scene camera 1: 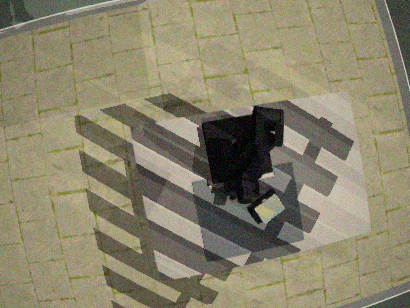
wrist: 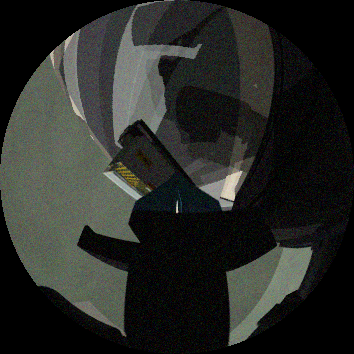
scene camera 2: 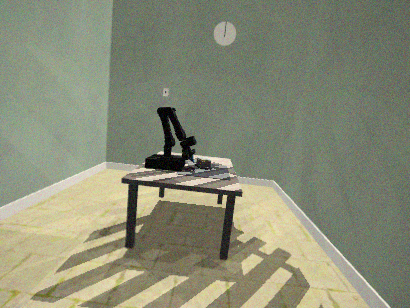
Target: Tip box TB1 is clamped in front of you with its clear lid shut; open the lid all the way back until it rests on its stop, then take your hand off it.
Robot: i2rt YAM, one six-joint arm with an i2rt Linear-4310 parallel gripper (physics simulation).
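Places are measured from the arm's base along level axes (x ahead, y left, z up), in metres.
Pixels of known places: gripper, fingertip midpoint: (scene camera 1: 255, 192) (wrist: 176, 176) (scene camera 2: 193, 162); arm's base at its link origin: (scene camera 1: 241, 146) (scene camera 2: 167, 157).
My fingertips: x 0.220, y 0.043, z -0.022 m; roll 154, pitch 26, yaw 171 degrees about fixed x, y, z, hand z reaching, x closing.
Ahead of a thing's pixels: the offset from my fingertips to its top centre. "pt": to the spot under its first point. Level surfaces: height alone.
Tip box TB1 {dx +0.078, dy +0.053, dz +0.033 m} (scene camera 1: 270, 208) (scene camera 2: 204, 163) (wrist: 149, 161) is a small dark box with a yellow grid of tips on top. In the wrist view a pale, clear strip, apparently the lid {pt dx +0.080, dy +0.024, dz +0.033 m} (wrist: 123, 185), runs along the top side over the yellow grid. It looks shut or nearly so; a small gap cannot be ruled out. My gripper (wrist: 176, 176) is shut and empty, its dark blue fingertips together. In the wrist view the tips overlap the lower right end of the box; whether they touch it or the lid is unclear. The arm hides the tips in scene camera 1.
The box stands on a blue-grey mat {dz -0.045 m} (scene camera 1: 212, 245) on the table {dz -0.047 m} (scene camera 1: 357, 210). The black arm base (scene camera 1: 227, 150) (scene camera 2: 164, 162) stands beside the mat. Broad striped shadows cross the table and mat.
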